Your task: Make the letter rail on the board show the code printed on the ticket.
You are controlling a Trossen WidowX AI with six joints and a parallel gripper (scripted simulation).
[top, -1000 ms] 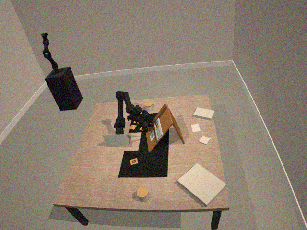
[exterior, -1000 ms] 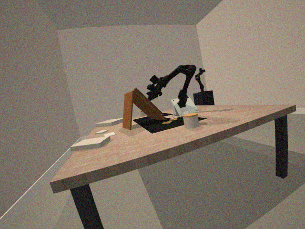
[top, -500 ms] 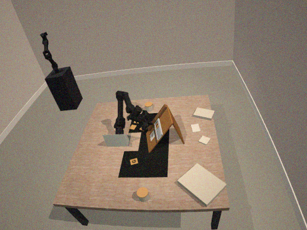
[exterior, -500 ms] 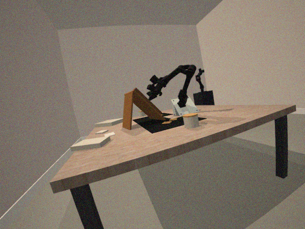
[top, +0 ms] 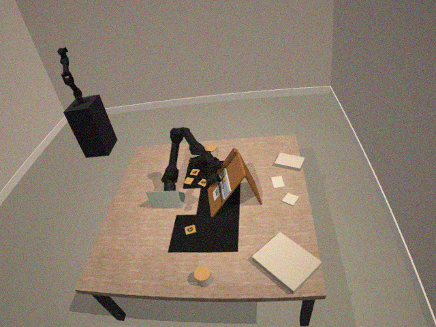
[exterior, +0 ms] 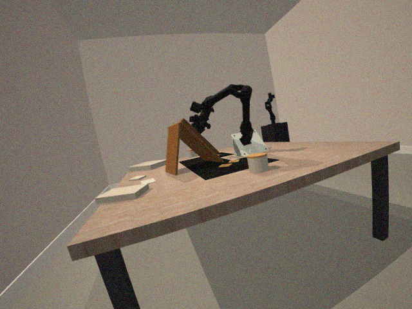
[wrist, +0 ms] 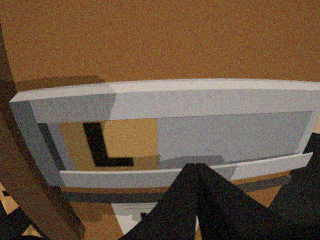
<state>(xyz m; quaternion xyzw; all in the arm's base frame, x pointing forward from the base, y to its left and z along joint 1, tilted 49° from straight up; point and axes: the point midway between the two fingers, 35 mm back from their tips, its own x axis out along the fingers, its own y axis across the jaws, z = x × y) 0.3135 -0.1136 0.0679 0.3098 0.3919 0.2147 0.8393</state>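
Now: gripper tip 18 cm to the right of the orange tile, 17 cm above it and 15 cm past it. The rest, counted from my gripper tip: white ticket 10 cm below, 4 cm behind, 1 cm to the left; black mat 18 cm below, 13 cm behind, 2 cm to the left.
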